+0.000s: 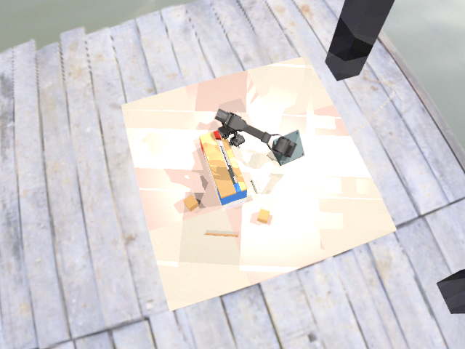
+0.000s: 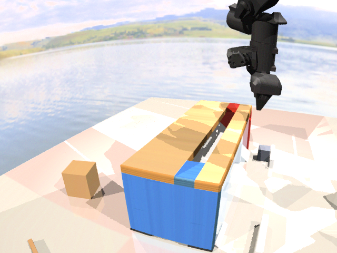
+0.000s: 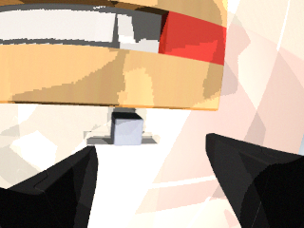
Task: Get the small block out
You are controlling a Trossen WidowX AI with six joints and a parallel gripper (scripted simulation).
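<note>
My gripper tip is now 130 mm above the dark grey block, 30 mm past it and 20 mm to the left of it. Also, from my gripper tip: box: 130 mm to the left, 90 mm below, 50 mm ahead; then thin wooden stick: 480 mm to the left, 220 mm ahead, 150 mm below.
</note>
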